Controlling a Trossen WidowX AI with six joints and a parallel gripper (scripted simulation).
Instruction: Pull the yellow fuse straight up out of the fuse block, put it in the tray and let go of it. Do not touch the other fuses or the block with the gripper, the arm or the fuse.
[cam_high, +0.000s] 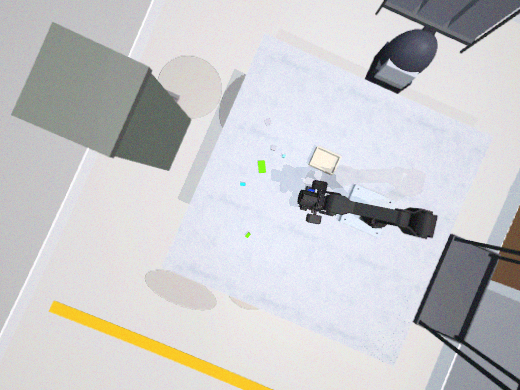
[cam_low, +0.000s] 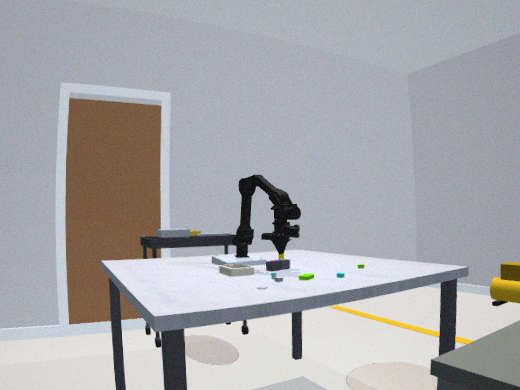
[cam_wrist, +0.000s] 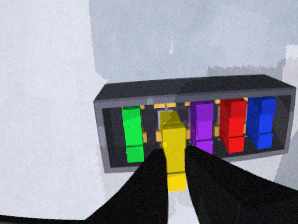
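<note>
My gripper tip is now 10 mm past the green fuse, 20 mm to the right of it and 40 mm above it. Also, from my gripper tip: red fuse (20 mm ahead, 30 mm to the right, 40 mm below); then purple fuse (10 mm ahead, 20 mm to the right, 40 mm below); then yellow fuse (10 mm below).
</note>
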